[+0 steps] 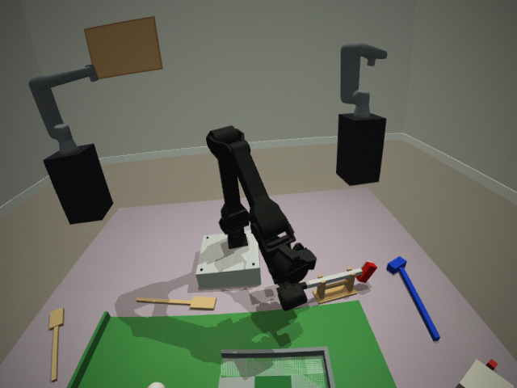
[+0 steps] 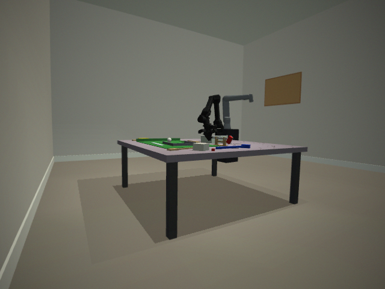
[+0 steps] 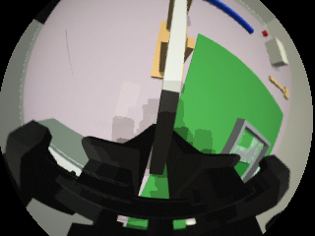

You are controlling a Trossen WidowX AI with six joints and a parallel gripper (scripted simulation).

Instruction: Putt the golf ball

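Now: gripper tip 10 mm past the red putter, 110 mm to the right of it and 30 mm below it. The rest, counted from my gripper tip: blue putter 60 mm ahead, 340 mm to the left, 20 mm below; wooden rack 10 mm behind, 130 mm to the left; green mat 240 mm ahead, 210 mm to the right, 30 mm below.
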